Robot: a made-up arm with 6 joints.
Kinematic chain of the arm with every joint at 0, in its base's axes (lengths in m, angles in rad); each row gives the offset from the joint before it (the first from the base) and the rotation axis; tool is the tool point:
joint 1: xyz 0 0 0.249 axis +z
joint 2: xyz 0 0 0 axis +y
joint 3: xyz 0 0 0.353 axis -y
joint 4: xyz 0 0 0 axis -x
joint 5: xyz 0.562 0 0 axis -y
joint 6: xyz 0 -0.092 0 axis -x
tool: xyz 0 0 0
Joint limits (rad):
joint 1: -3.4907..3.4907
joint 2: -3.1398..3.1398
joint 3: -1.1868..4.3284
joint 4: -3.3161..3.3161
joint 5: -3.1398..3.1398
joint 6: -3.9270..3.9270
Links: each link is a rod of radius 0.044 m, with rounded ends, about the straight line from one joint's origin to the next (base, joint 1, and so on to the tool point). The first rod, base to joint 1, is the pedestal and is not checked.
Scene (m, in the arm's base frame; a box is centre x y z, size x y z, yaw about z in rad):
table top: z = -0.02
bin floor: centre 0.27 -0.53 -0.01 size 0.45 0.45 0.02 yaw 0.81
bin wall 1: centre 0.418 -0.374 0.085 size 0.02 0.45 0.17 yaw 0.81
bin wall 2: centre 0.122 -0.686 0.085 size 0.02 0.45 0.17 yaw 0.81
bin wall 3: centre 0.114 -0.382 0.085 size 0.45 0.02 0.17 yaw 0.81
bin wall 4: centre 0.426 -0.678 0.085 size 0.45 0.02 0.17 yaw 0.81
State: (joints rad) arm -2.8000 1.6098 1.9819 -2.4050 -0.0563 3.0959
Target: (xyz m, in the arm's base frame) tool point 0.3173 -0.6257 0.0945
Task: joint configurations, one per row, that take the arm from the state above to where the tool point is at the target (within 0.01 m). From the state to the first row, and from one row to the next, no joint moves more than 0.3 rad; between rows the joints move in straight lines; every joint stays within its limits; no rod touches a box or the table.
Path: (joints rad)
1: -2.5325 1.4279 1.6923 -2.3982 -0.0563 3.0959
2: -2.2650 1.2461 1.4027 -2.3914 -0.0563 3.0959
3: -1.9975 1.0642 1.1131 -2.3846 -0.0563 3.0959
4: -1.7301 0.8823 0.8235 -2.3779 -0.0563 3.0959
5: -1.4626 0.7004 0.5339 -2.3711 -0.0563 3.0959
6: -1.1951 0.5186 0.2443 -2.3643 -0.0563 3.0959
7: -1.1952 0.7066 0.2636 -2.3655 -0.0563 3.0959
8: -1.1953 0.8946 0.2829 -2.3666 -0.0563 3.0959

